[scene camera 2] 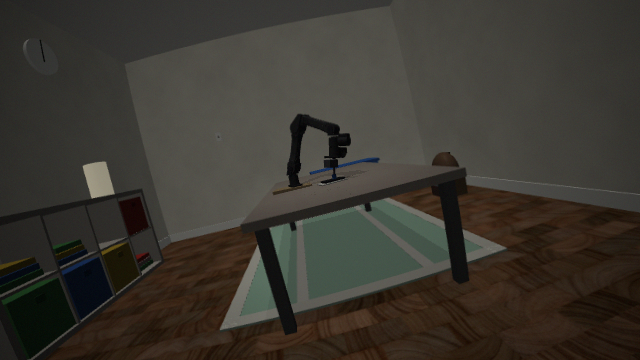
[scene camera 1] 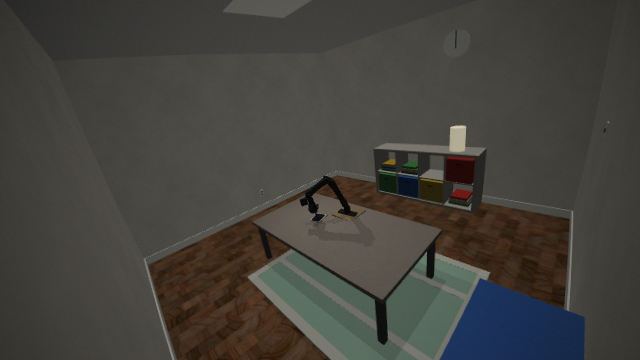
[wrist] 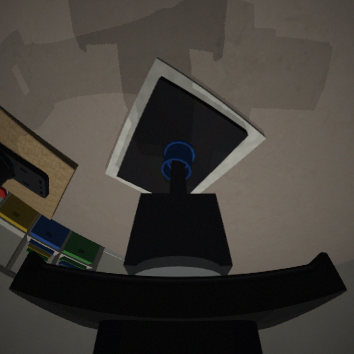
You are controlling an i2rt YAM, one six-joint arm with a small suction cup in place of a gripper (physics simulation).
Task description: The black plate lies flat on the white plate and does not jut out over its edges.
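Places are measured from the arm's base along level axes (x right, y ahead, z up), in centimetres.
Where they show: hand at its tool point: (scene camera 2: 334, 180) (scene camera 1: 317, 218) (wrist: 177, 149); arm's base at its link origin: (scene camera 2: 295, 186) (scene camera 1: 347, 212) (wrist: 5, 157).
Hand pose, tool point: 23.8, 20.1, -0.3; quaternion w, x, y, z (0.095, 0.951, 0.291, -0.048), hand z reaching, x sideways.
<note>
Things, the pixels of their centre, and the offset from my tool point, as dx, dy, dz. "spot": a spot on its surface instead. Level surfaces: height alone.
- black plate at the middle of its body: (wrist: 171, 155) -0.2, -0.8, +0.4
- white plate at a spot on its surface: (wrist: 256, 137) spot: +5.0, +5.9, -0.2
- grey table at its surface level: dz -0.8
In the wrist view the black plate (wrist: 197, 112) lies flat on the white plate (wrist: 256, 137), with a white rim showing on all visible sides; the near corner is hidden behind my tool. My blue suction cup (wrist: 179, 156) (scene camera 1: 316, 213) (scene camera 2: 333, 175) presses on the middle of the black plate and holds it. Both plates rest on the grey table (scene camera 1: 366, 251) (scene camera 2: 384, 181), near its far edge. In the scene views the stacked plates (scene camera 1: 318, 218) (scene camera 2: 331, 181) are very small.
The arm's base stands on a cork board (scene camera 1: 342, 216) (wrist: 35, 158) (scene camera 2: 291, 189) beside the plates. A shelf unit (scene camera 1: 429, 148) (scene camera 2: 66, 206) with coloured boxes stands by the wall, with a cream cylinder (scene camera 1: 457, 138) on top. A blue slab (scene camera 1: 514, 326) lies on the floor.
</note>
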